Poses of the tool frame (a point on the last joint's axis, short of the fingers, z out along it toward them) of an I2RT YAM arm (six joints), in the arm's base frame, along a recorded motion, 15 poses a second.
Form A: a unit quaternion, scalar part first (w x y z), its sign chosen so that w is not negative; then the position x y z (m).
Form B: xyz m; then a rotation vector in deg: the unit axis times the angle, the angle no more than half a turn. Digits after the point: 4 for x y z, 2 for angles.
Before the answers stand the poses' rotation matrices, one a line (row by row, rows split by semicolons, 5 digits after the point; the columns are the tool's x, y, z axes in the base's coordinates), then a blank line. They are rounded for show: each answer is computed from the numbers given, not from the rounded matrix.
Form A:
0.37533, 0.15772, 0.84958, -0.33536, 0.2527, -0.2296, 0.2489
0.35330, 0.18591, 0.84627, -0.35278, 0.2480, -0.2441, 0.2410
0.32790, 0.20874, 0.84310, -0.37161, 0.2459, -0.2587, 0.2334
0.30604, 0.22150, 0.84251, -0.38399, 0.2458, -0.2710, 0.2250
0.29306, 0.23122, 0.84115, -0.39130, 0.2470, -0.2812, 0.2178
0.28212, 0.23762, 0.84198, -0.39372, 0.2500, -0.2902, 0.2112
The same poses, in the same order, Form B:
-0.66850 0.51973 0.53196; 0.01625 0.72532 -0.68822; -0.74353 -0.45144 -0.49332
-0.68124 0.56393 0.46680; 0.06539 0.68197 -0.72845; -0.72914 -0.46573 -0.50146
-0.69782 0.59568 0.39776; 0.10828 0.63667 -0.76350; -0.70804 -0.48972 -0.50878
-0.71455 0.60827 0.34558; 0.13820 0.60698 -0.78261; -0.68580 -0.51146 -0.51778
-0.72131 0.61833 0.31206; 0.15963 0.58684 -0.79381; -0.67397 -0.52276 -0.52200
-0.72789 0.62229 0.28797; 0.17799 0.57704 -0.79708; -0.66219 -0.52893 -0.53079

0.2527, -0.2296, 0.2489, 23.13, 124.57, -49.17
0.2480, -0.2441, 0.2410, 27.55, 125.40, -52.27
0.2459, -0.2587, 0.2334, 31.31, 126.47, -55.75
0.2458, -0.2710, 0.2250, 33.59, 127.75, -58.23
0.2470, -0.2812, 0.2178, 35.29, 128.38, -59.72
0.2500, -0.2902, 0.2112, 36.47, 129.21, -60.42

